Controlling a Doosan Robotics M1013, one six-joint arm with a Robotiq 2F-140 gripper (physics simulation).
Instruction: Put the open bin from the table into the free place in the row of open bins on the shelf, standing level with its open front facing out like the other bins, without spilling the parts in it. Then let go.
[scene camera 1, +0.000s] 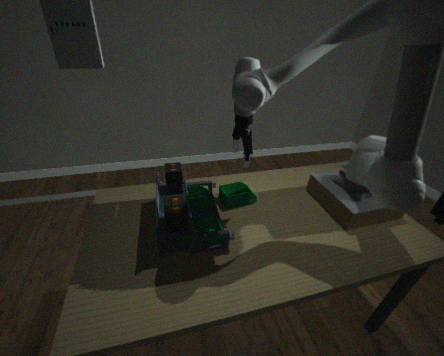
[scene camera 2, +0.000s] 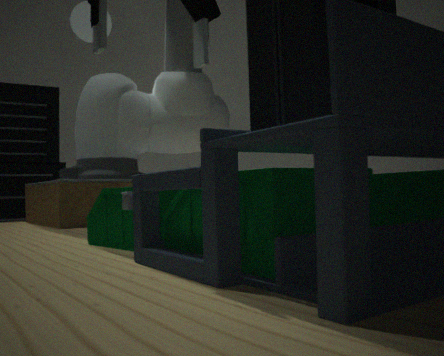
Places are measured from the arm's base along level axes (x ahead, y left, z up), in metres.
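Pixels of known places: gripper, between the fingertips: (scene camera 1: 240, 158) (scene camera 2: 153, 58); arm's base, origin of its link: (scene camera 1: 357, 187) (scene camera 2: 107, 181).
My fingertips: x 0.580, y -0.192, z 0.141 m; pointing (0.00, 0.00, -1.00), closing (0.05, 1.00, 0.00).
For each thing: its middle in the pictures, then the offset to it from my fingertips.
- open green bin, middle of its body: (scene camera 2: 152, 216) (scene camera 1: 237, 193) dx -0.005, dy -0.003, dz -0.205 m
- rear bin, middle of its body: (scene camera 2: 257, 216) (scene camera 1: 195, 197) dx +0.215, dy -0.023, dz -0.199 m
- front bin, middle of its body: (scene camera 2: 408, 205) (scene camera 1: 202, 230) dx +0.235, dy +0.200, dz -0.199 m
The open green bin (scene camera 1: 237, 195) (scene camera 2: 111, 220) stands upright on the table, right beside the shelf; its contents are too dark to make out. The blue-grey shelf (scene camera 1: 170, 243) (scene camera 2: 220, 215) holds a row of green bins low down, including a rear bin (scene camera 1: 199, 193) and a front bin (scene camera 1: 209, 231). In the scene camera 2 view, a green bin (scene camera 2: 290, 215) shows behind the shelf posts. Shadow hides where the free place in the row is. My gripper (scene camera 1: 241, 154) (scene camera 2: 150, 58) is open and empty, well above the table bin and apart from the shelf.
Dark boxes with orange marks (scene camera 1: 173, 174) stand on the shelf's upper left part. My arm's base is on a brown-sided block (scene camera 1: 325, 199) (scene camera 2: 45, 202) at the right of the table. A grey box (scene camera 1: 75, 47) hangs on the wall. A dark cabinet (scene camera 2: 30, 125) stands behind.
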